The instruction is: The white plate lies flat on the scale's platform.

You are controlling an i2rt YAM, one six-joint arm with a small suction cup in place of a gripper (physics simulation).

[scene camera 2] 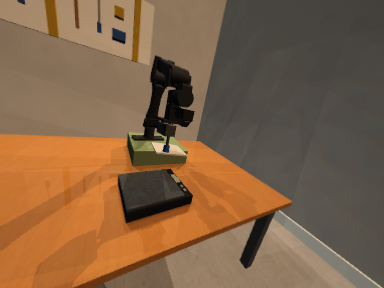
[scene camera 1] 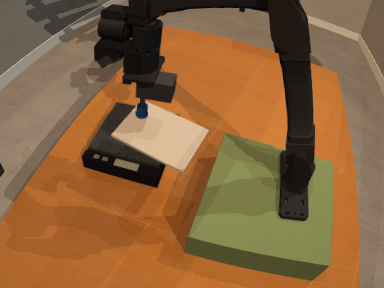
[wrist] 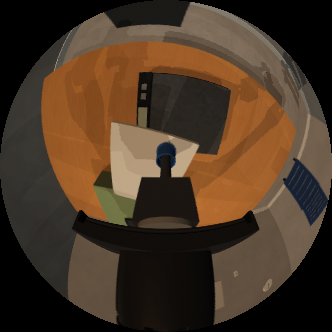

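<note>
The white plate hangs in the air from my suction cup, above the table. My gripper, a blue suction cup, is on the plate's top face near one edge. The black scale stands on the table, its display and buttons along one side. In scene camera 1 the plate covers part of the scale; in scene camera 2 and the wrist view much of the dark platform shows bare. The plate does not rest on the scale.
The green block under the arm's base stands beside the scale on the orange table. In scene camera 2 the scale is near a table edge.
</note>
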